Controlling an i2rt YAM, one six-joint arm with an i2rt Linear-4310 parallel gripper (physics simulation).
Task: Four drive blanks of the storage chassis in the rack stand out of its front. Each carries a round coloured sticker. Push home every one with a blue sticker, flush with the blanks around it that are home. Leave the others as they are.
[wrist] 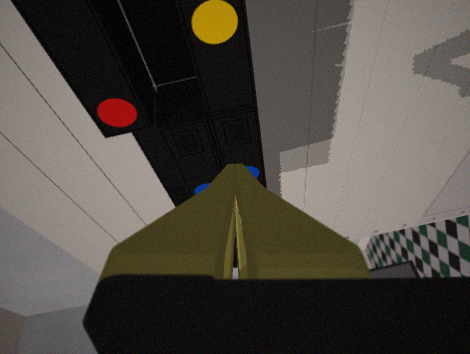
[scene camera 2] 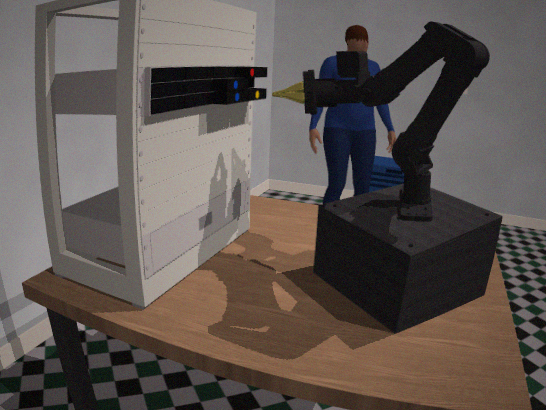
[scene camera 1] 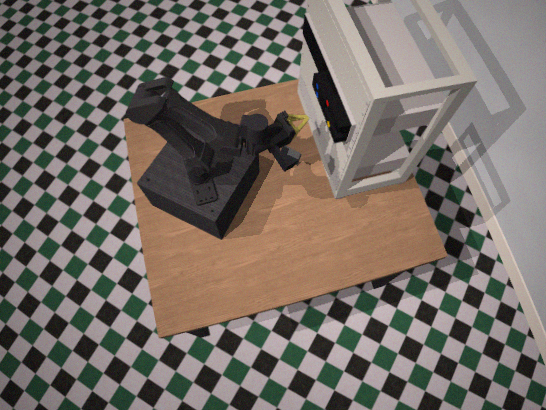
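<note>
The black storage chassis [scene camera 2: 185, 89] sits in the rack [scene camera 1: 425, 88] [scene camera 2: 128, 160]. Two adjacent blanks with blue stickers, the upper one [scene camera 2: 235, 85] [wrist: 202, 189] and the lower one [scene camera 2: 237, 97] [wrist: 253, 172], stand out of its front. A blank with a red sticker [scene camera 1: 327, 103] [scene camera 2: 252, 72] [wrist: 117, 112] stands out in the top row, and one with a yellow sticker [scene camera 1: 328, 124] [scene camera 2: 257, 94] [wrist: 215, 21] in the bottom row. My gripper [scene camera 1: 307, 117] [scene camera 2: 274, 94] [wrist: 235, 177] is shut and empty, its tips in front of the chassis, seemingly apart from it. The fingers partly hide both blue stickers in the wrist view.
The rack stands on a wooden table [scene camera 1: 280, 250] [scene camera 2: 450, 345] with the arm's dark base block [scene camera 1: 180, 200] [scene camera 2: 365, 265]. The red and yellow blanks jut out close to the blue ones. A person [scene camera 2: 350, 105] stands behind the table, near a blue object [scene camera 2: 386, 172].
</note>
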